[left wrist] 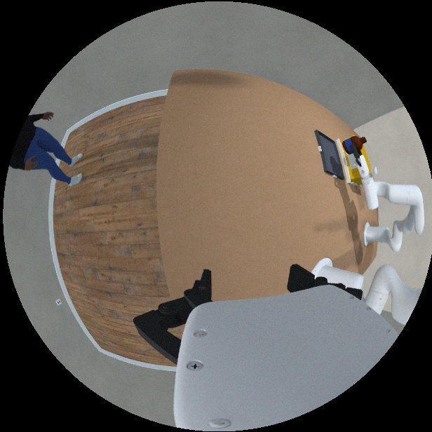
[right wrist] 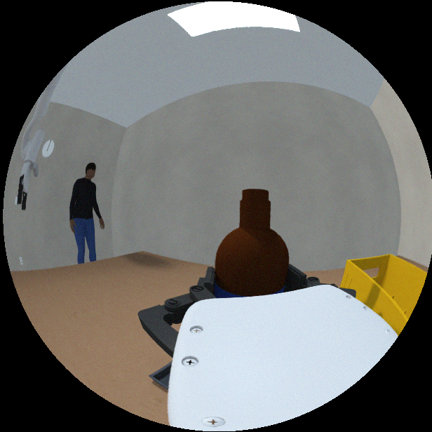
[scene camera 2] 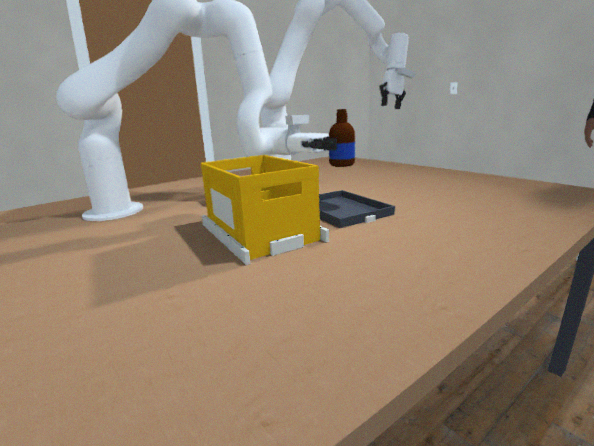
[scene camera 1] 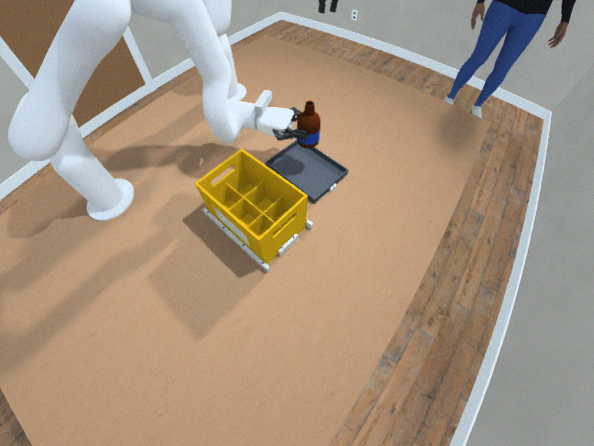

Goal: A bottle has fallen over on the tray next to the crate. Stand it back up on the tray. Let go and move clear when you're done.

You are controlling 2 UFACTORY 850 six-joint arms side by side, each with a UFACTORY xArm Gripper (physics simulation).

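Note:
The brown bottle (scene camera 1: 309, 123) (scene camera 2: 342, 131) (left wrist: 355, 144) (right wrist: 252, 260) with a blue label is upright, neck up, in the air above the dark grey tray (scene camera 1: 320, 175) (scene camera 2: 352, 205) (left wrist: 330, 156) (right wrist: 161, 376). My right gripper (scene camera 1: 303, 123) (scene camera 2: 334, 144) (right wrist: 249, 278) is level and shut on the bottle's body from the side; in the right wrist view its own housing hides the bottle's lower part. My left gripper (scene camera 1: 327, 6) (scene camera 2: 392, 101) (left wrist: 252, 280) is open and empty, high up and far from the tray.
The yellow crate (scene camera 1: 280, 241) (scene camera 2: 280, 217) (right wrist: 361, 290) with empty compartments stands beside the tray, held by white edge blocks. Its walls rise well above the tray's rim. A person (scene camera 1: 507, 45) (left wrist: 45, 150) (right wrist: 85, 215) stands beyond the table.

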